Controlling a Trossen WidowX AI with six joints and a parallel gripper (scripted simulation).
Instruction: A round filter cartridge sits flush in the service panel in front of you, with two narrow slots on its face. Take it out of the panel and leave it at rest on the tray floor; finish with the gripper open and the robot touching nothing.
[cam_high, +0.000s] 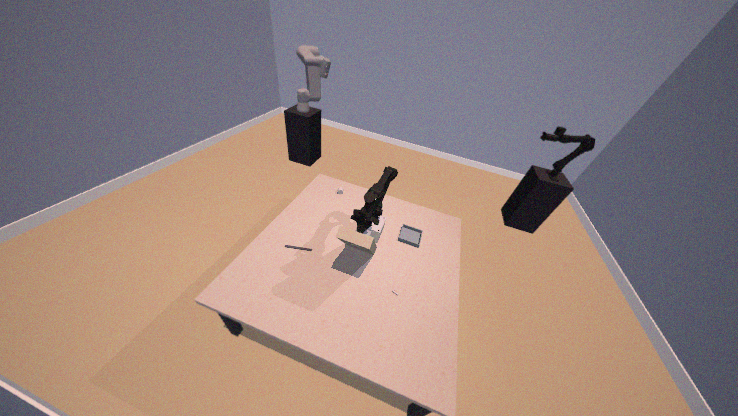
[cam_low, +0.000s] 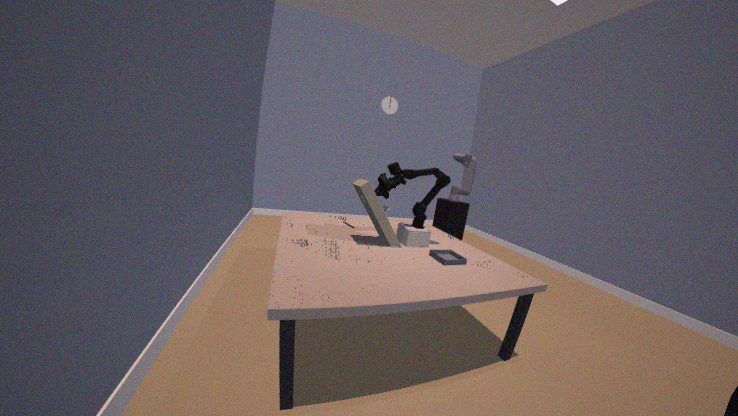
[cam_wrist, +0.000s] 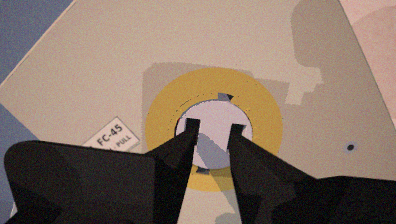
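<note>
My gripper tip is 1 cm short of the round filter cartridge and 1 cm above it. The rest, counted from my gripper tip: tray (39 cm behind, 29 cm to the left, 28 cm below); then small pin (28 cm to the left, 28 cm below, 8 cm ahead); then small white cube (63 cm behind, 36 cm to the right, 27 cm below).
</note>
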